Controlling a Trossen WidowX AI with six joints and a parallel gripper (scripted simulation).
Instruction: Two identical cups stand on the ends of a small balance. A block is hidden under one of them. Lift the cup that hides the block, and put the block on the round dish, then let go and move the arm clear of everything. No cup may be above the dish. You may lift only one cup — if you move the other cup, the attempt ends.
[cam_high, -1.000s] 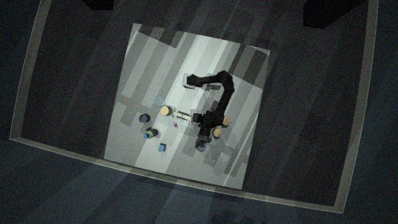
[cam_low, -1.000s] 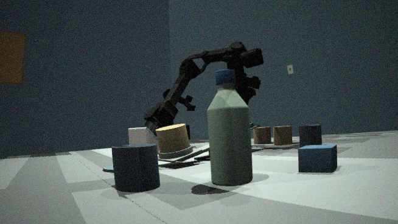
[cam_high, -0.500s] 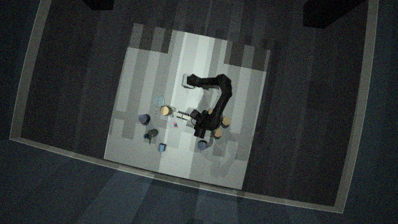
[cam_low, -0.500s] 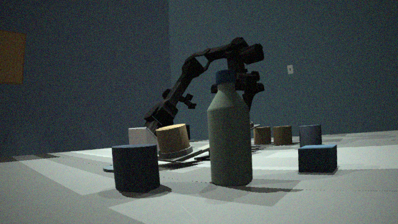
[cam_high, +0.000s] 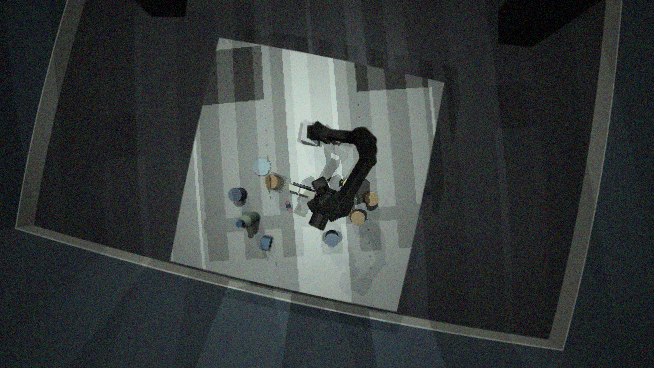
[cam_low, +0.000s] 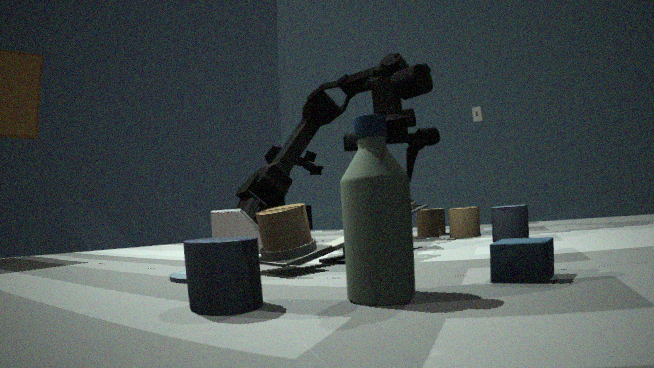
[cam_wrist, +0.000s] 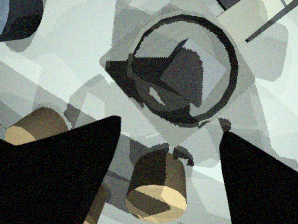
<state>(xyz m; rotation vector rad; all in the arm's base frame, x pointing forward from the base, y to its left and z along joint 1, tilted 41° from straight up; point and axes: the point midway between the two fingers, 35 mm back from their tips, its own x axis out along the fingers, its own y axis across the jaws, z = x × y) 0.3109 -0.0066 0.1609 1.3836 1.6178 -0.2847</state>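
Now: the pale round dish 370 mm to the right of my gripper tip, 140 mm behind it and 120 mm below it. The rest, counted from my gripper tip: blue cube: 310 mm to the right, 270 mm ahead, 110 mm below; then balance beam: 150 mm to the right, 90 mm below, 20 mm behind; then balance: 150 mm to the right, 100 mm below, 20 mm behind.
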